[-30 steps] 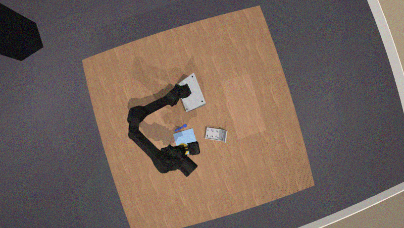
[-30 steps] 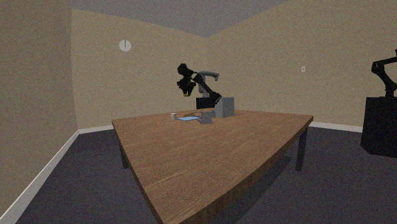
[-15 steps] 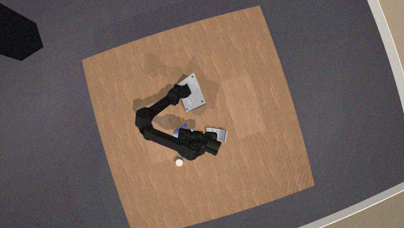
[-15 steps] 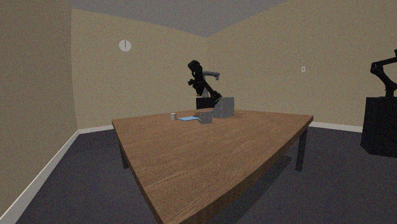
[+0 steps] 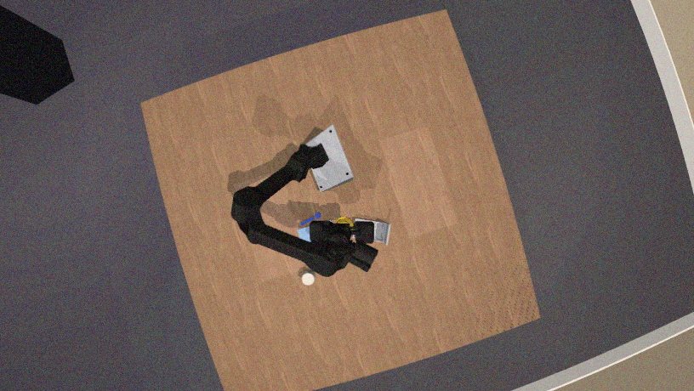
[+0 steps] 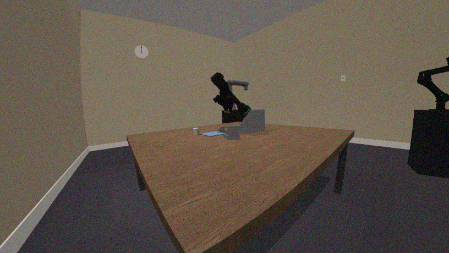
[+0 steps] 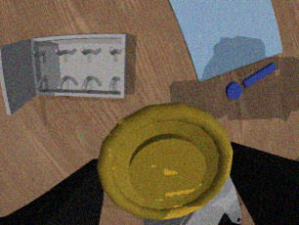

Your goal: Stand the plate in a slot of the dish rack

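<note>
My gripper tip is 7 cm short of the dish rack, 7 cm to the right of it and 13 cm above it. Round my gripper tip: light blue mat: 3 cm ahead, 12 cm to the right, 15 cm below; blue spoon: 6 cm behind, 10 cm to the right, 15 cm below; plate: 1 cm above.
</note>
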